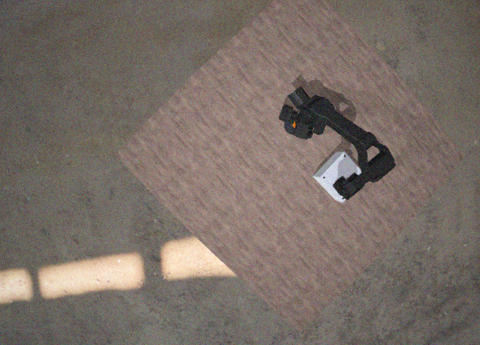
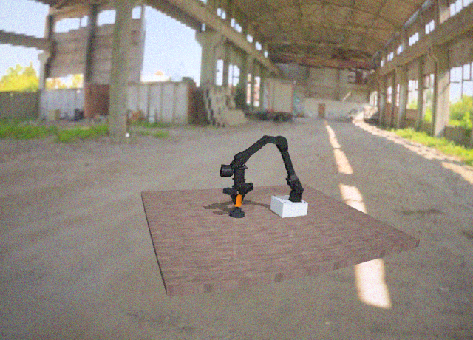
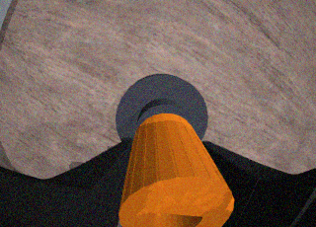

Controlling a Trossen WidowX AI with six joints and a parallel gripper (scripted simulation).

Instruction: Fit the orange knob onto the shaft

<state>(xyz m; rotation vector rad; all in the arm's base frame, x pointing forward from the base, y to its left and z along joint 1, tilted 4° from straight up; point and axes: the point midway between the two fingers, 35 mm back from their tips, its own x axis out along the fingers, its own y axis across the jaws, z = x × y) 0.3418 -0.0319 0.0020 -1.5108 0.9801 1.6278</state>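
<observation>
Right now my gripper tip is 20 mm below the orange knob. The rest, counted from my gripper tip: dark round pedestal: 40 mm below.
</observation>
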